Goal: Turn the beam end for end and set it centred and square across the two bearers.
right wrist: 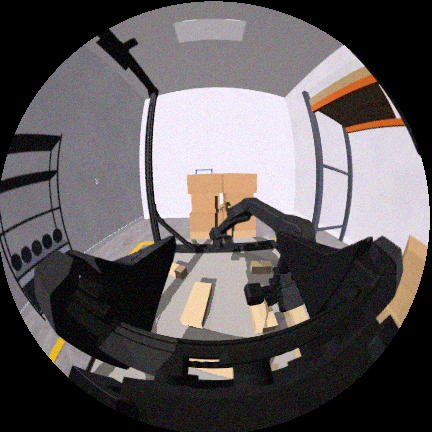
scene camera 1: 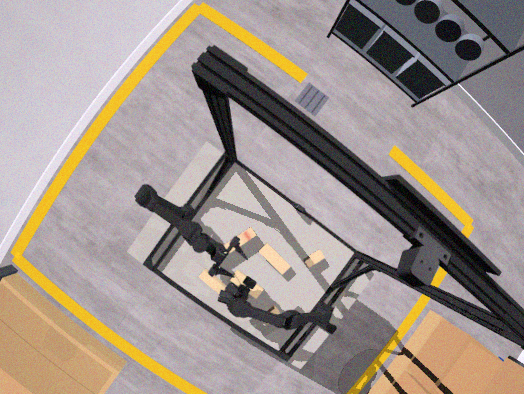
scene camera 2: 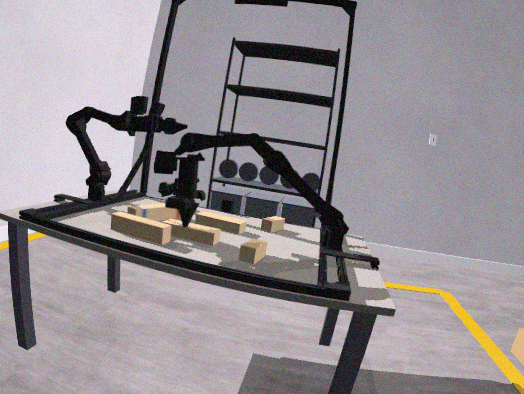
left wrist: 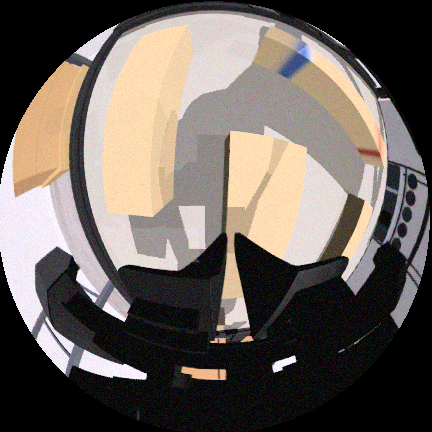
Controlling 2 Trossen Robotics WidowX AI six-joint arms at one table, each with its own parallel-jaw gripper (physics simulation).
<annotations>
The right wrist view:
my left gripper
my right gripper
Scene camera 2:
my left gripper
my right gripper
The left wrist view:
my left gripper
beam: on the table
</annotations>
